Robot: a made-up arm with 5 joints.
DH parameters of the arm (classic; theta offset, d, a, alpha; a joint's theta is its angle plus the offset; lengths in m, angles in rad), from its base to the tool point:
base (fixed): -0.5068 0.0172 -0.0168 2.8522
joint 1: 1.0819 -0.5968 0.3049 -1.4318
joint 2: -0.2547 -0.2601 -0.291 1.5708
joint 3: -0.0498 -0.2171 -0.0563 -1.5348
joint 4: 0 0.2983 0.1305 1.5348
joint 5: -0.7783 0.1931 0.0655 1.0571
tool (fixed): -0.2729 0.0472 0 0
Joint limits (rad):
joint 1: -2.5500..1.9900
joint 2: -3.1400..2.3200
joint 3: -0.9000..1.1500
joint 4: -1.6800..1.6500
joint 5: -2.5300..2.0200
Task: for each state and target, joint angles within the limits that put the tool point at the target. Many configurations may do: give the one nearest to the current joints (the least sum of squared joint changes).
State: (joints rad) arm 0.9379 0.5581 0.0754 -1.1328 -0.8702
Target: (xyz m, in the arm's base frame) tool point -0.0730 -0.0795 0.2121
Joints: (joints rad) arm 1.1487 1.4787 0.0584 -0.9773 -0.8166
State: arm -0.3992 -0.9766 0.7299 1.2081 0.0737
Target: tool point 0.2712 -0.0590 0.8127
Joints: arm -0.6842 -0.7250 0.2608 0.6217 0.0097
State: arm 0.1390 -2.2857 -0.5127 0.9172 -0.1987
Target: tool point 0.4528 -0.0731 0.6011
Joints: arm -0.4350 -2.0287 -0.9000 0.4433 -0.2599
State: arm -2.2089 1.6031 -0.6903 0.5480 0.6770
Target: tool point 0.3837 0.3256 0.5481
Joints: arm -1.4675 1.5315 -0.7846 0.1269 0.8038
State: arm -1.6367 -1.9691 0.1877 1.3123 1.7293
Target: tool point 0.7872 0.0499 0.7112
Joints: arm -1.6180 -1.5041 0.5581 1.3031 1.7763
